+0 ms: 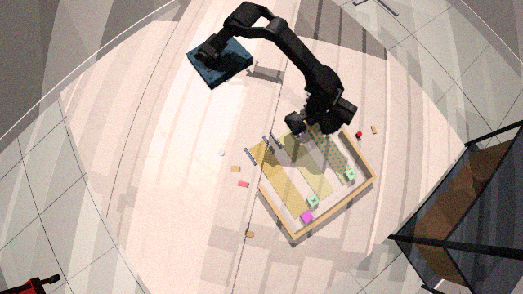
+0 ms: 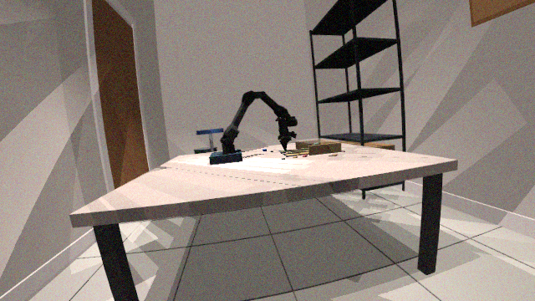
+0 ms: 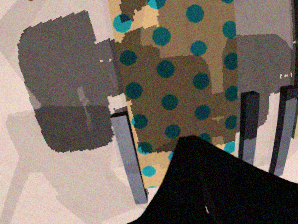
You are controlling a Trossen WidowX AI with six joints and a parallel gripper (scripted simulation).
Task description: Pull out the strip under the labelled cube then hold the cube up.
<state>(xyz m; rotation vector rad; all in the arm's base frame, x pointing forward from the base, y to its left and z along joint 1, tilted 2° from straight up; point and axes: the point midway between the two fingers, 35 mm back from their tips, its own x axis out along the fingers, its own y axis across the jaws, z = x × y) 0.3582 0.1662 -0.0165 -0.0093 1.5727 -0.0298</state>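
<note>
The dotted strip lies 100 mm ahead of my gripper tip. Also, from my gripper tip: blue ball (130 mm behind, 160 mm to the left); red peg (130 mm ahead, 120 mm to the left, 10 mm above); tan chip (140 mm ahead, 180 mm to the left).
</note>
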